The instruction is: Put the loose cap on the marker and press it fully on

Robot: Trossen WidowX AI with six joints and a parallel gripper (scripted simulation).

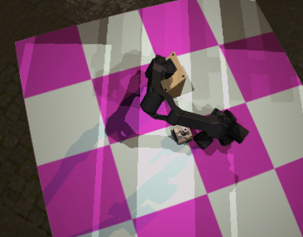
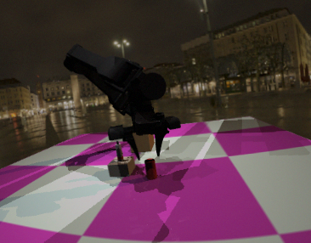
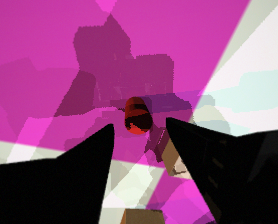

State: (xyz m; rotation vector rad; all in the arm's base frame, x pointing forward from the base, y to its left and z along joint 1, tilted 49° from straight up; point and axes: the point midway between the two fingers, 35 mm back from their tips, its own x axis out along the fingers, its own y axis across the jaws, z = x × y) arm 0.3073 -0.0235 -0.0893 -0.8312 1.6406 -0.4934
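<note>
My gripper tip is now 3 cm above the red cap. From my gripper tip the other things lie so: holder block: 6 cm behind, 10 cm to the right, 4 cm below.
</note>
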